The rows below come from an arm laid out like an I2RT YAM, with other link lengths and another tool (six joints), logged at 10 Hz.
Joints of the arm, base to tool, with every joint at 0 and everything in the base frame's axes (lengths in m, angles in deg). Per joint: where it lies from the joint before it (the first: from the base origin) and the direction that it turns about. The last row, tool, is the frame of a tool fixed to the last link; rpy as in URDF.
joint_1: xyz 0 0 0.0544 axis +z
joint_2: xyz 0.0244 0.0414 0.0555 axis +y
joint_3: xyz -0.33 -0.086 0 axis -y
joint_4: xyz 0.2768 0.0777 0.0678 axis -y
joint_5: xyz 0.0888 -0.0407 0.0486 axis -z
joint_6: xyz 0.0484 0 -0.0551 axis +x
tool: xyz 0.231 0.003 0.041 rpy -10.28 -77 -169.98
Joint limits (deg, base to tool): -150..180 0..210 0..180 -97..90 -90..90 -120..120
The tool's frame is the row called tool.
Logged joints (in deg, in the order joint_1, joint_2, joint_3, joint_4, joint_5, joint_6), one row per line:
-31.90 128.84 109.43 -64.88 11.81 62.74
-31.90 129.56 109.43 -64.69 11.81 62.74
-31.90 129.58 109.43 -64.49 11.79 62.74
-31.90 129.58 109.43 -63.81 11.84 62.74
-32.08 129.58 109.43 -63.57 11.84 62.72
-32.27 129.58 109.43 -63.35 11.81 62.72
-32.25 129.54 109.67 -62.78 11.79 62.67
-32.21 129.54 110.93 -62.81 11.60 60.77
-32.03 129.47 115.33 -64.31 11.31 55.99
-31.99 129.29 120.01 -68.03 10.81 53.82
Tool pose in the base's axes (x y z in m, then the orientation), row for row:
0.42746 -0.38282 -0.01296 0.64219 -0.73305 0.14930 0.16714
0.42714 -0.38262 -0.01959 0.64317 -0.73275 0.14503 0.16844
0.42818 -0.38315 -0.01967 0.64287 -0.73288 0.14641 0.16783
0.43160 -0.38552 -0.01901 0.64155 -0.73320 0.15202 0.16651
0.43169 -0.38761 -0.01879 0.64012 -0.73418 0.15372 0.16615
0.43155 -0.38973 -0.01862 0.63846 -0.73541 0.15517 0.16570
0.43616 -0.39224 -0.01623 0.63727 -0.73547 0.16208 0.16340
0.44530 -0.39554 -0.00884 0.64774 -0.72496 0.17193 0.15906
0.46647 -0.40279 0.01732 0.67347 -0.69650 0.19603 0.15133
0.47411 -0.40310 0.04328 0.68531 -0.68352 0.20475 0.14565
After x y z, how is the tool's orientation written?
As a quaternion, x y z w.
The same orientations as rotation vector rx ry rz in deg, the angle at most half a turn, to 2 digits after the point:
104.71 -119.52 24.34
104.79 -119.39 23.63
104.78 -119.45 23.86
104.64 -119.59 24.80
104.43 -119.77 25.08
104.18 -120.00 25.32
104.12 -120.17 26.48
106.09 -118.73 28.16
110.78 -114.56 32.24
113.08 -112.79 33.79

